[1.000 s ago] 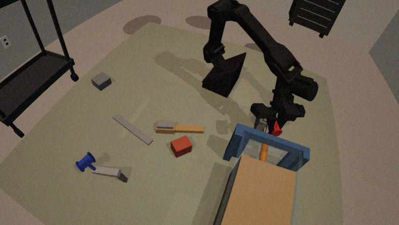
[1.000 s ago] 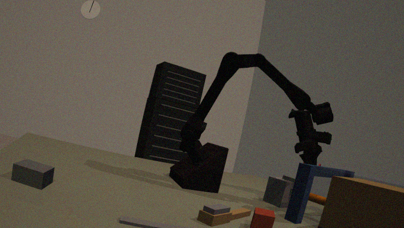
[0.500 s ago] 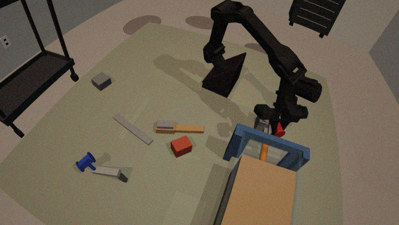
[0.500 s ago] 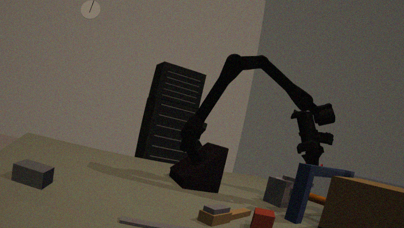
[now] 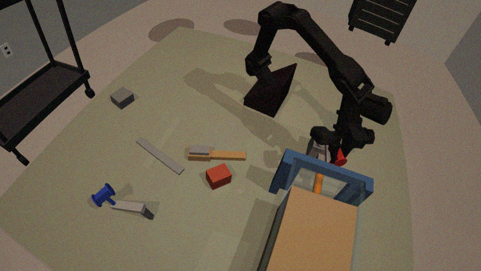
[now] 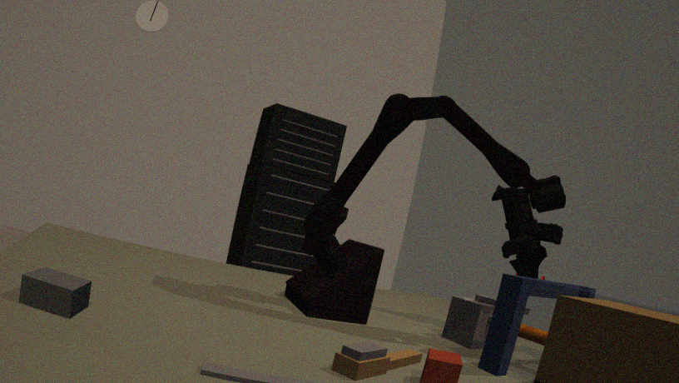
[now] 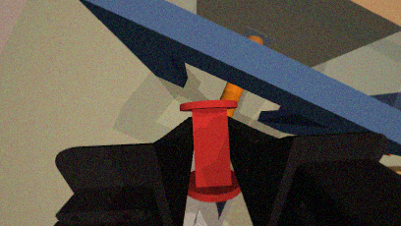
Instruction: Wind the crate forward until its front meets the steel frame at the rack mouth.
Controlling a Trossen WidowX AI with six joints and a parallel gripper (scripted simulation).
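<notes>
Right now the red-knobbed winch handle is 50 mm behind my gripper tip, 10 mm to the right of it and 30 mm below it. From my gripper tip the other things lie so: grey winch (130 mm behind, 30 mm to the right, 100 mm below); red knob (10 mm behind, 10 mm to the right); brown crate (270 mm ahead, 30 mm to the right, 90 mm below).
</notes>
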